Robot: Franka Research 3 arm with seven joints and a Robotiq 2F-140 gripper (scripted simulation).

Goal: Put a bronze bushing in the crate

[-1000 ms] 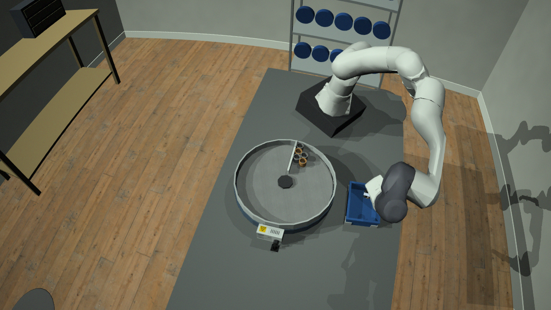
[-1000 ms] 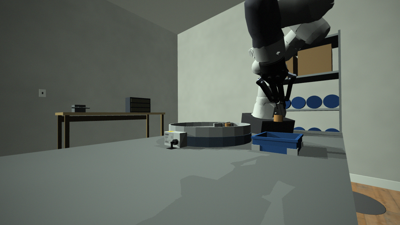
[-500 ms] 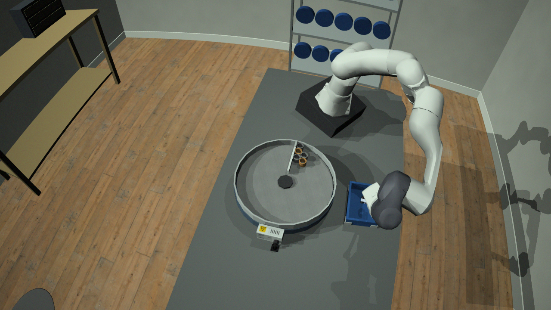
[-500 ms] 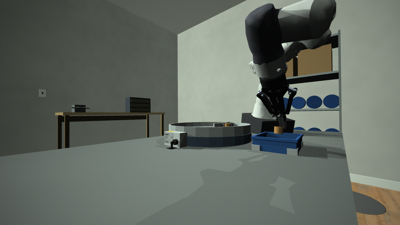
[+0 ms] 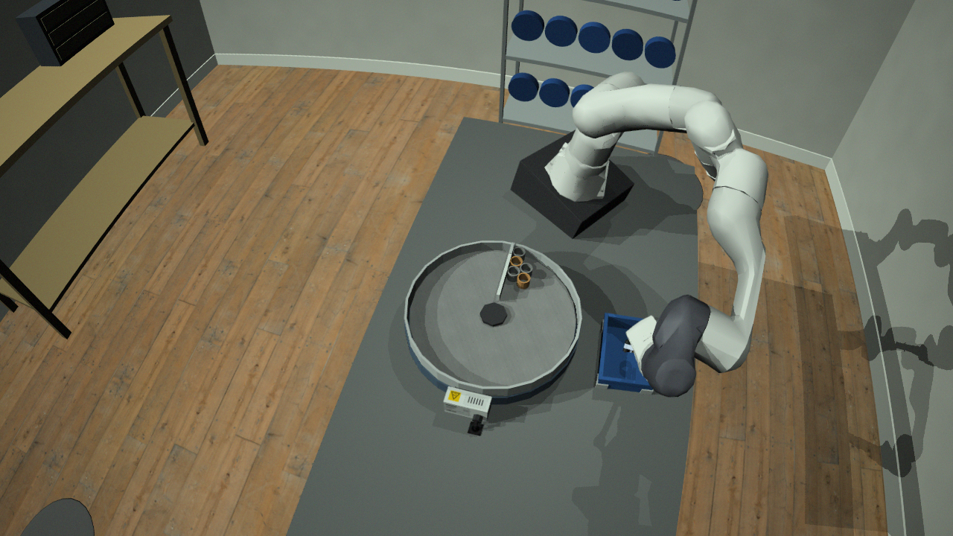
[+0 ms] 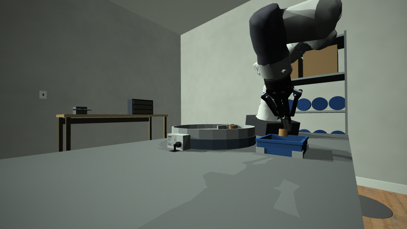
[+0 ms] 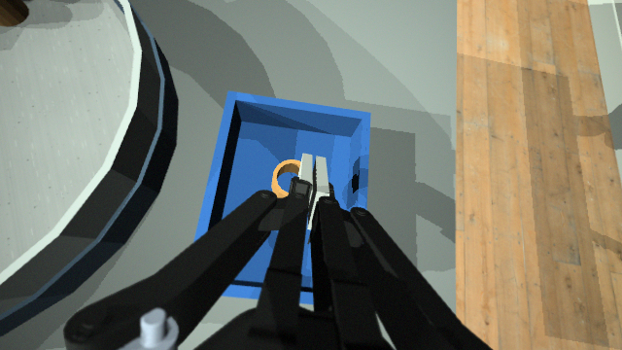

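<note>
Right now my hand is 80 mm above the blue crate, 20 mm to the left of it and 10 mm past it. Also, from my hand: round turning table (360 mm to the right, 60 mm ahead, 50 mm below).
</note>
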